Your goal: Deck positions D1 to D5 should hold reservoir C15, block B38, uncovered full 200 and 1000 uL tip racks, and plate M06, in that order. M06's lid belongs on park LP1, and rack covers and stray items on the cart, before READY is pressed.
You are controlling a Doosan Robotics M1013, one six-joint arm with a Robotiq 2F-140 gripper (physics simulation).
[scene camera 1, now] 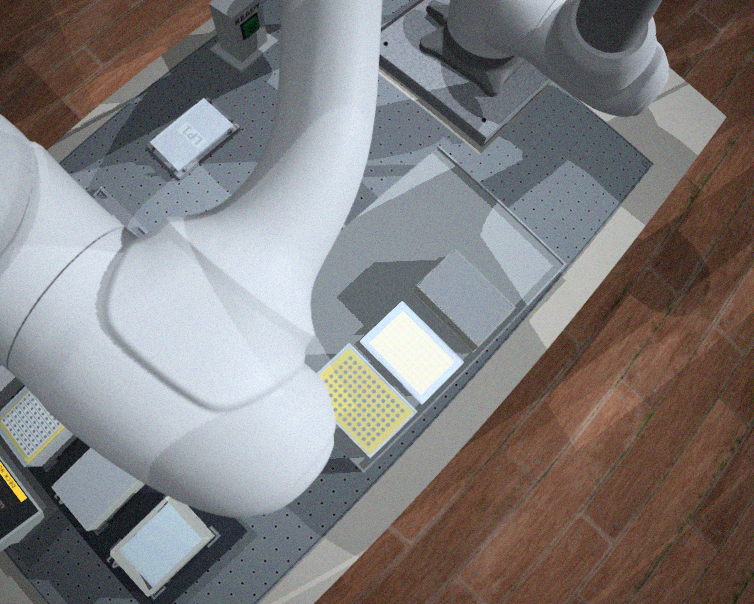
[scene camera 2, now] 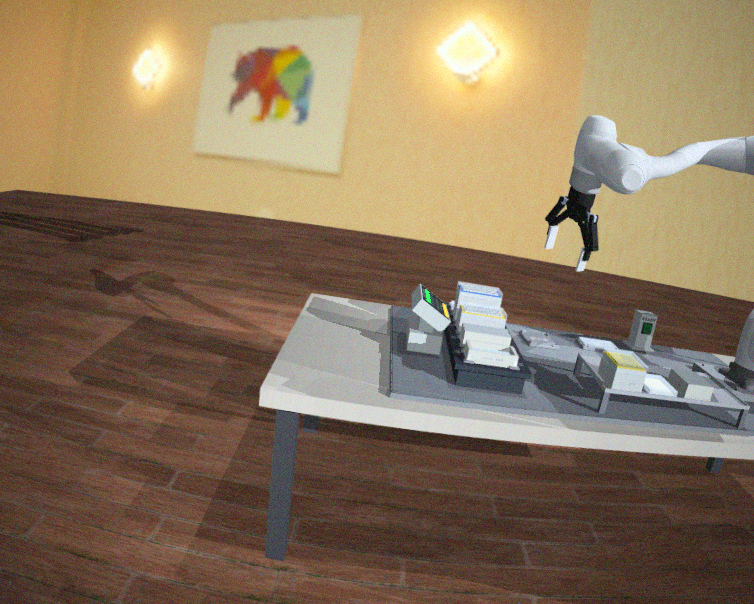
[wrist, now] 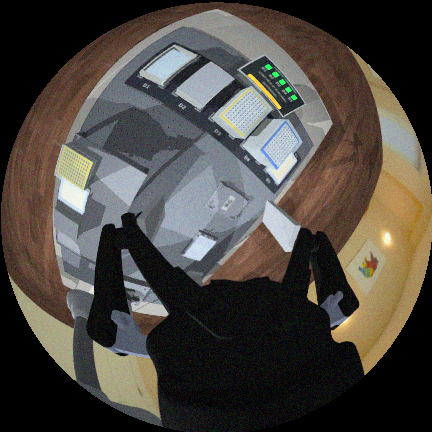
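Pixels of known places: gripper, fingertip midpoint: [scene camera 2: 563, 259] [wrist: 216, 207]; arm's base, origin of the base link: [scene camera 1: 480, 46] [scene camera 2: 749, 382].
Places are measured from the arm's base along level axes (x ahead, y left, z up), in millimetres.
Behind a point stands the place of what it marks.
My gripper [scene camera 2: 566, 249] @[x 788, y -46, z 290 mm] [wrist: 216, 207] @[x 788, y -46, z 290 mm] is open and empty, high above the table. In the wrist view, the reservoir [wrist: 169, 65] @[x 1007, y 163, z 55 mm] is at D1, the grey block [wrist: 206, 85] @[x 990, y 42, z 82 mm] at D2, the yellow-edged tip rack [wrist: 245, 112] @[x 980, y -73, z 111 mm] at D3, the blue-edged tip rack [wrist: 281, 145] @[x 971, y -192, z 144 mm] at D4 and a cream plate [wrist: 281, 170] @[x 946, y -330, z 54 mm] at D5, partly hidden by the blue-edged rack. Both racks show rows of tips. A pale, lid-like piece [scene camera 1: 193, 135] @[x 503, y -270, z 0 mm] [wrist: 200, 246] @[x 516, y -274, z 0 mm] lies on LP1, its label showing faintly through. The READY button [scene camera 1: 250, 26] @[x 297, y -318, z 70 mm] [scene camera 2: 646, 328] @[x 299, y -317, z 63 mm] is green.
The cart [scene camera 1: 427, 213] @[x 376, y 147, z 42 mm] holds a yellow-topped rack [scene camera 1: 368, 402] @[x 669, y 265, z 112 mm] [wrist: 75, 167] @[x 682, y 235, z 112 mm], a cream-topped plate [scene camera 1: 412, 352] @[x 568, y 266, z 59 mm] and a grey box-like piece [scene camera 1: 465, 298] @[x 463, y 277, z 84 mm]. A tilted screen [wrist: 272, 85] @[x 1121, y -83, z 103 mm] with several green marks stands behind the deck. The RG nest [wrist: 228, 202] @[x 733, y -267, z -10 mm] lies between the deck and LP1.
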